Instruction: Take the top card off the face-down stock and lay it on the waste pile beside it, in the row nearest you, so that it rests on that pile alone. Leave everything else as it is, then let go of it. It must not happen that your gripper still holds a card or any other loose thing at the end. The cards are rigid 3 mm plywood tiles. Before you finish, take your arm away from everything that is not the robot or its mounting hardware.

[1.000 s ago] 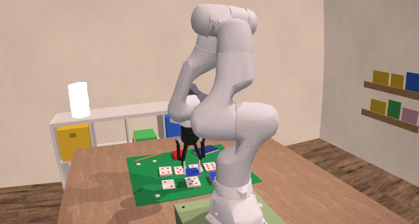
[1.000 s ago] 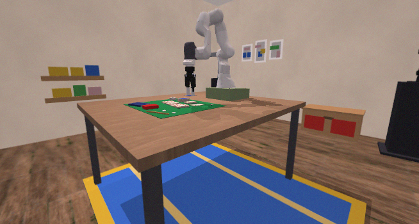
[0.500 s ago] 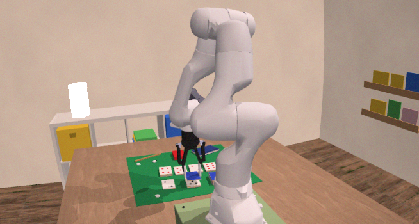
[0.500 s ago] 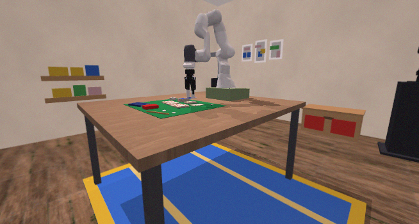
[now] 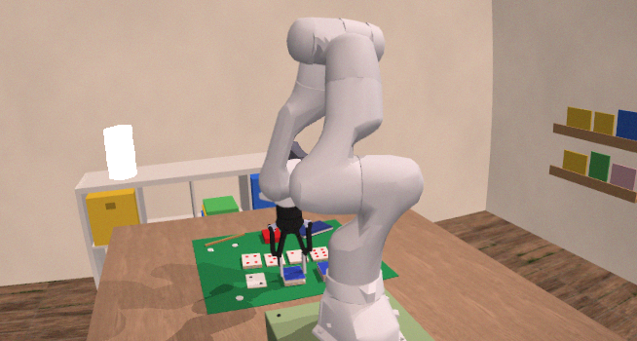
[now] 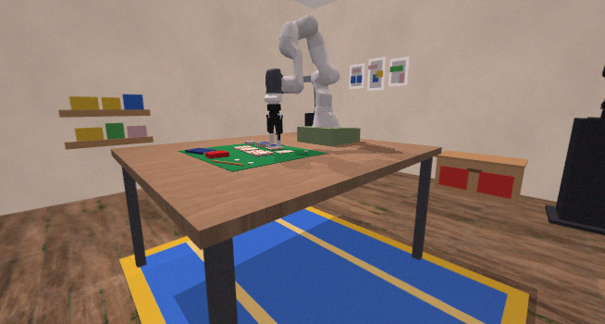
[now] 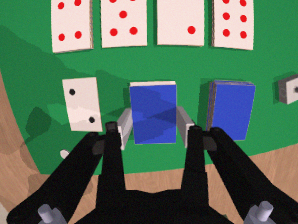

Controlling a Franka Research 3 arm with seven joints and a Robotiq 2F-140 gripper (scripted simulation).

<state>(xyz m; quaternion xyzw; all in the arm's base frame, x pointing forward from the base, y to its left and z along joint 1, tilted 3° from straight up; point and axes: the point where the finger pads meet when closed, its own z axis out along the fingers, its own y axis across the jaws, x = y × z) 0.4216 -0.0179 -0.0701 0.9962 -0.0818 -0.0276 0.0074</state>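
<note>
Now: the black-pip card 11 cm to the left of my hand, 5 cm below it and 3 cm ahead of it. Round my hand: red block 33 cm ahead, 4 cm to the right, 4 cm below; then grey block 25 cm to the right, 3 cm below, 1 cm behind; then green mat 15 cm ahead, 6 cm below, 2 cm to the right.
</note>
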